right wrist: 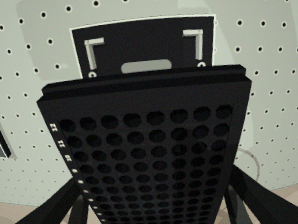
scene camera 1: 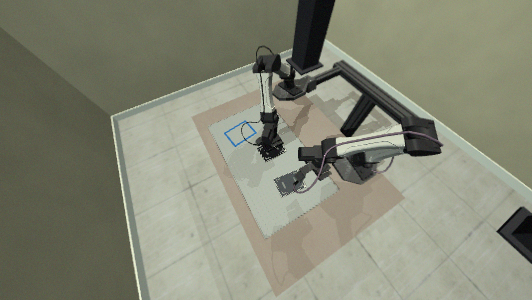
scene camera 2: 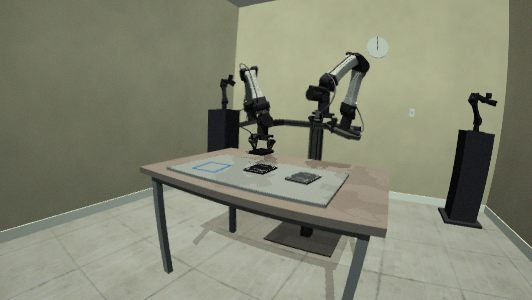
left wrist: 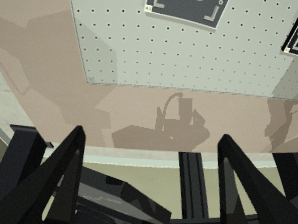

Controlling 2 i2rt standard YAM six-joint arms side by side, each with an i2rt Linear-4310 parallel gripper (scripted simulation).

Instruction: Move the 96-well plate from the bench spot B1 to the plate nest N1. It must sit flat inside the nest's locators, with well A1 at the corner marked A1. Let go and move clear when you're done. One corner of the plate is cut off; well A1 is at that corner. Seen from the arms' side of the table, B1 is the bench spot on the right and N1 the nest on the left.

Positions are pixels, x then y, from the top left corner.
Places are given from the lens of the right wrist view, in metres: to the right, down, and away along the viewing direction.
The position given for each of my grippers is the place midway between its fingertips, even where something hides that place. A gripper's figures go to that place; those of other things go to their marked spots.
my right gripper [right wrist: 153, 173]: 0.00, 0.04, 0.11
black 96-well plate [right wrist: 184, 168]: 0.02, 0.03, 0.08
